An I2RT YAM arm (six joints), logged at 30 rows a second.
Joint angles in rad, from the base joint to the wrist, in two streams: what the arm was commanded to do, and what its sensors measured. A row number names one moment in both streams.
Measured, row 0: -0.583, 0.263, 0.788, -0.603, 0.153, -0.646
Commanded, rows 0 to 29: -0.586, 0.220, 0.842, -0.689, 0.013, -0.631; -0.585, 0.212, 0.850, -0.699, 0.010, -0.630; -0.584, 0.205, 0.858, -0.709, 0.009, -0.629; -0.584, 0.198, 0.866, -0.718, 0.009, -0.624; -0.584, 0.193, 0.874, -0.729, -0.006, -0.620; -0.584, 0.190, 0.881, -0.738, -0.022, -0.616; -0.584, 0.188, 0.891, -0.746, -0.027, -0.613; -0.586, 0.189, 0.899, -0.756, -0.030, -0.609; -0.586, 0.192, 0.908, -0.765, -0.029, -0.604; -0.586, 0.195, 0.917, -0.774, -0.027, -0.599; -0.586, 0.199, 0.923, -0.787, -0.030, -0.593; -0.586, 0.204, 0.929, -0.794, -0.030, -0.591; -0.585, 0.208, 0.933, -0.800, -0.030, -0.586; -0.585, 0.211, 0.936, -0.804, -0.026, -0.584; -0.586, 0.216, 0.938, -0.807, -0.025, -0.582; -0.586, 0.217, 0.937, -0.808, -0.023, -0.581; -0.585, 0.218, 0.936, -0.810, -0.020, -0.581; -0.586, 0.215, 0.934, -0.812, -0.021, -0.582; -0.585, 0.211, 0.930, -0.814, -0.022, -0.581; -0.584, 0.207, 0.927, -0.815, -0.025, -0.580; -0.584, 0.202, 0.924, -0.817, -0.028, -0.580; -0.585, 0.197, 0.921, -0.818, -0.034, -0.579; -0.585, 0.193, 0.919, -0.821, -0.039, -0.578; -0.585, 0.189, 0.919, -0.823, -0.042, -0.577; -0.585, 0.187, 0.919, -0.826, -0.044, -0.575; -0.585, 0.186, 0.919, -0.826, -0.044, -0.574; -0.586, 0.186, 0.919, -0.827, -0.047, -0.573; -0.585, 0.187, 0.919, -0.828, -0.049, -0.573; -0.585, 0.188, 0.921, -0.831, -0.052, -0.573; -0.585, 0.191, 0.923, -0.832, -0.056, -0.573
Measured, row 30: -0.583, 0.194, 0.912, -0.833, -0.031, -0.593
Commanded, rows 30 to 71: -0.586, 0.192, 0.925, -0.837, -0.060, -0.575; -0.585, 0.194, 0.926, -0.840, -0.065, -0.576; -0.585, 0.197, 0.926, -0.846, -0.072, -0.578; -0.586, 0.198, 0.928, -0.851, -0.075, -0.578; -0.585, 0.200, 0.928, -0.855, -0.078, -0.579; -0.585, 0.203, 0.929, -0.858, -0.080, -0.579; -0.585, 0.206, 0.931, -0.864, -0.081, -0.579; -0.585, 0.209, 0.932, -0.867, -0.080, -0.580; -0.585, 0.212, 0.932, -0.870, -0.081, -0.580; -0.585, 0.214, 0.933, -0.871, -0.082, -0.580; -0.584, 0.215, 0.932, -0.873, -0.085, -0.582; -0.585, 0.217, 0.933, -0.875, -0.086, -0.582; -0.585, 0.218, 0.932, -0.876, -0.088, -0.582; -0.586, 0.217, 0.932, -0.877, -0.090, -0.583; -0.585, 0.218, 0.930, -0.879, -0.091, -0.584; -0.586, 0.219, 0.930, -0.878, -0.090, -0.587; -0.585, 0.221, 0.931, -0.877, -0.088, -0.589; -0.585, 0.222, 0.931, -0.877, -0.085, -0.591; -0.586, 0.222, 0.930, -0.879, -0.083, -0.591; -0.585, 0.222, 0.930, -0.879, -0.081, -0.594; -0.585, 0.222, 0.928, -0.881, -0.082, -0.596; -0.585, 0.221, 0.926, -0.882, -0.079, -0.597; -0.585, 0.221, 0.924, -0.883, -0.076, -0.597; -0.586, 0.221, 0.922, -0.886, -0.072, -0.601; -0.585, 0.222, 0.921, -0.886, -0.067, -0.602; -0.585, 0.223, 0.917, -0.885, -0.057, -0.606; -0.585, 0.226, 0.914, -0.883, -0.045, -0.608; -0.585, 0.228, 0.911, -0.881, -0.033, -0.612; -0.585, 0.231, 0.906, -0.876, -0.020, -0.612; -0.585, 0.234, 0.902, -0.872, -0.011, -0.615; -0.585, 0.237, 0.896, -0.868, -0.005, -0.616; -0.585, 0.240, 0.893, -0.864, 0.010, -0.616; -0.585, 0.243, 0.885, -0.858, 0.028, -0.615; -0.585, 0.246, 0.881, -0.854, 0.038, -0.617; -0.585, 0.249, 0.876, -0.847, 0.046, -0.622; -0.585, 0.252, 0.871, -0.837, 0.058, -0.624; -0.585, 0.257, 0.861, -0.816, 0.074, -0.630; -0.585, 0.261, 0.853, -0.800, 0.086, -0.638; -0.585, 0.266, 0.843, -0.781, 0.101, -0.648; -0.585, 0.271, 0.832, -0.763, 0.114, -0.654; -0.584, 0.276, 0.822, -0.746, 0.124, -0.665; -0.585, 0.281, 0.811, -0.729, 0.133, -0.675
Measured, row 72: -0.583, 0.251, 0.842, -0.844, 0.060, -0.634
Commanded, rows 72 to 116: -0.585, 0.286, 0.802, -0.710, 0.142, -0.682; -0.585, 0.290, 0.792, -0.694, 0.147, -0.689; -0.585, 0.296, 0.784, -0.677, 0.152, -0.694; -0.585, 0.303, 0.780, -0.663, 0.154, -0.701; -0.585, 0.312, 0.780, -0.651, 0.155, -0.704; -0.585, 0.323, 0.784, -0.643, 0.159, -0.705; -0.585, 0.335, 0.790, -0.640, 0.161, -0.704; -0.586, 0.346, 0.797, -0.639, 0.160, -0.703; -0.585, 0.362, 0.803, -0.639, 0.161, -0.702; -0.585, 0.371, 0.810, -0.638, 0.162, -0.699; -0.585, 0.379, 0.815, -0.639, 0.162, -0.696; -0.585, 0.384, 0.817, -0.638, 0.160, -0.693; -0.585, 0.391, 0.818, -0.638, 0.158, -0.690; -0.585, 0.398, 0.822, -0.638, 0.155, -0.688; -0.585, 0.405, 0.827, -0.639, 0.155, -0.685; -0.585, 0.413, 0.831, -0.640, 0.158, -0.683; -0.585, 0.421, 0.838, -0.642, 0.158, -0.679; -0.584, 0.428, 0.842, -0.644, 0.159, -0.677; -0.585, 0.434, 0.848, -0.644, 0.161, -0.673; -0.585, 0.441, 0.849, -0.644, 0.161, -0.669; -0.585, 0.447, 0.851, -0.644, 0.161, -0.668; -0.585, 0.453, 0.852, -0.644, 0.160, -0.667; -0.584, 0.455, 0.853, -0.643, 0.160, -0.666; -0.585, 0.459, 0.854, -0.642, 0.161, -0.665; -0.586, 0.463, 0.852, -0.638, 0.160, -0.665; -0.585, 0.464, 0.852, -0.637, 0.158, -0.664; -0.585, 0.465, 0.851, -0.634, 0.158, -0.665; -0.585, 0.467, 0.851, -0.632, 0.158, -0.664; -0.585, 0.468, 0.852, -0.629, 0.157, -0.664; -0.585, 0.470, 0.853, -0.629, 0.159, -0.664; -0.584, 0.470, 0.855, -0.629, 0.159, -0.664; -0.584, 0.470, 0.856, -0.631, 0.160, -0.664; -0.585, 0.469, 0.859, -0.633, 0.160, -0.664; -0.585, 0.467, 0.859, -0.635, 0.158, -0.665; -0.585, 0.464, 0.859, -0.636, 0.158, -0.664; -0.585, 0.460, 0.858, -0.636, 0.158, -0.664; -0.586, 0.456, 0.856, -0.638, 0.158, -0.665; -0.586, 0.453, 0.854, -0.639, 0.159, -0.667; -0.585, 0.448, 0.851, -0.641, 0.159, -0.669; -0.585, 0.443, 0.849, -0.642, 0.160, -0.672; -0.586, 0.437, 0.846, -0.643, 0.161, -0.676; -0.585, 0.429, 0.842, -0.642, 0.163, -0.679; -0.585, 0.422, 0.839, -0.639, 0.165, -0.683; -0.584, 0.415, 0.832, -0.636, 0.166, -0.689; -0.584, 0.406, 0.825, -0.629, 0.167, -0.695
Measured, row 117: -0.583, 0.438, 0.817, -0.685, 0.144, -0.678
